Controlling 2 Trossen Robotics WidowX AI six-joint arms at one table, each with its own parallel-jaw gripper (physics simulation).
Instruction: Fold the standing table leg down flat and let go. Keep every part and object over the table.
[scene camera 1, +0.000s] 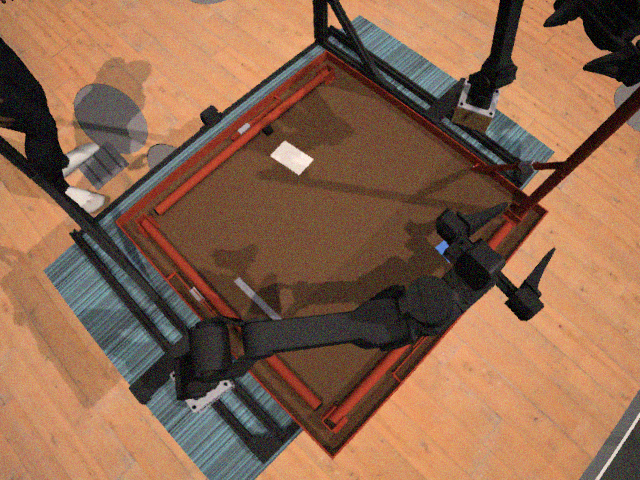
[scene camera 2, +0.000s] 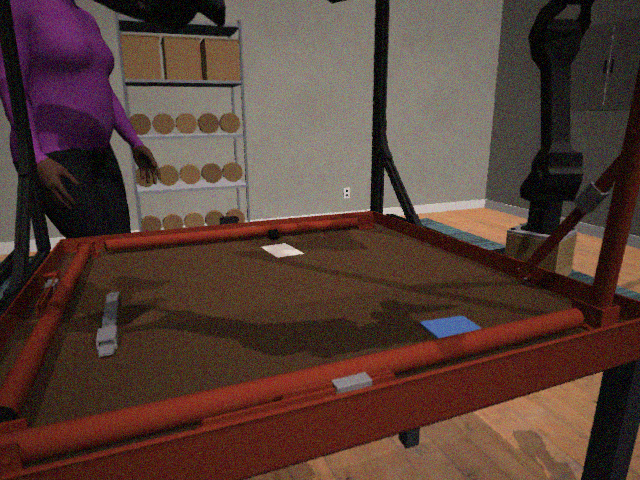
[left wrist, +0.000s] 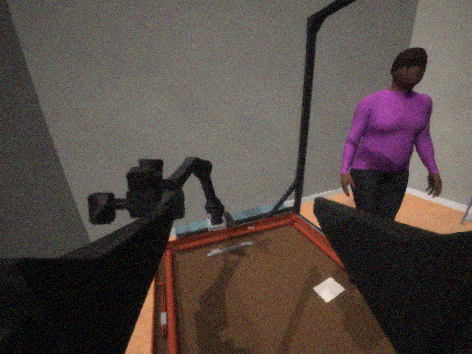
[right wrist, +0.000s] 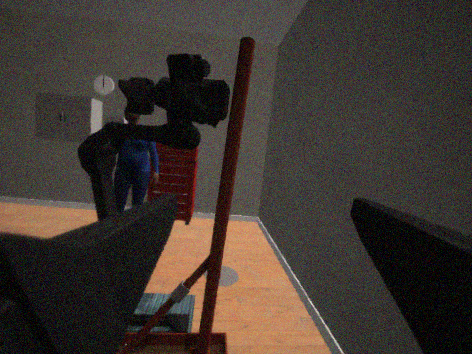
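Seen in the pictures: left gripper, fingertip midpoint: (scene camera 1: 564, 45) (left wrist: 243, 208) (right wrist: 146, 83); right gripper, fingertip midpoint: (scene camera 1: 530, 225) (left wrist: 124, 218) (right wrist: 263, 204); left arm's base, origin of the base link: (scene camera 1: 479, 97) (scene camera 2: 542, 229); right arm's base, origin of the base link: (left wrist: 216, 221).
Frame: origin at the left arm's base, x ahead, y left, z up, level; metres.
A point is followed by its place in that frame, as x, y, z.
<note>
The standing red leg (scene camera 1: 594, 140) @(0.304, 0.183, 0.325) (scene camera 2: 617, 232) @(0.301, 0.183, 0.084) (right wrist: 230, 165) @(0.306, 0.187, 0.377) rises from the corner of the upturned table (scene camera 1: 336, 232) @(0.485, -0.225, -0.053) (scene camera 2: 465, 384) @(0.540, 0.127, -0.033) at the picture's right, with its brace (scene camera 2: 553, 237) @(0.225, 0.090, 0.045) (right wrist: 162, 310) @(0.231, 0.105, 0.066) attached. Three other legs (scene camera 1: 242, 144) @(0.345, -0.544, -0.044) (scene camera 1: 180, 261) @(0.697, -0.537, -0.031) (scene camera 1: 371, 378) @(0.780, -0.032, -0.016) lie flat along the rim. My right gripper (scene camera 1: 528, 228) @(0.540, 0.086, 0.380) (right wrist: 263, 204) @(0.540, 0.086, 0.380) is open and empty above the rim near the leg's base; in the right wrist view the leg shows beyond the gap between its fingers. My left gripper (scene camera 1: 567, 45) @(0.292, 0.051, 0.483) (left wrist: 243, 208) @(0.292, 0.051, 0.483) is open and empty, raised beyond the table at the upper right of scene camera 1.
A white card (scene camera 1: 292, 157) @(0.327, -0.409, -0.060) (scene camera 2: 281, 250) @(0.331, -0.408, -0.059), a blue card (scene camera 1: 442, 247) @(0.433, 0.025, -0.042) (scene camera 2: 449, 326) @(0.426, 0.044, -0.042), a grey bar (scene camera 1: 256, 298) @(0.708, -0.334, -0.042) (scene camera 2: 108, 322) @(0.735, -0.265, -0.038) and a small black block (scene camera 1: 267, 130) @(0.282, -0.500, -0.043) (scene camera 2: 272, 234) @(0.285, -0.496, -0.049) lie inside the rim. Black frame posts (scene camera 2: 381, 77) @(-0.094, -0.488, 0.317) stand around the table. A person (scene camera 2: 82, 103) (left wrist: 392, 130) stands behind it.
</note>
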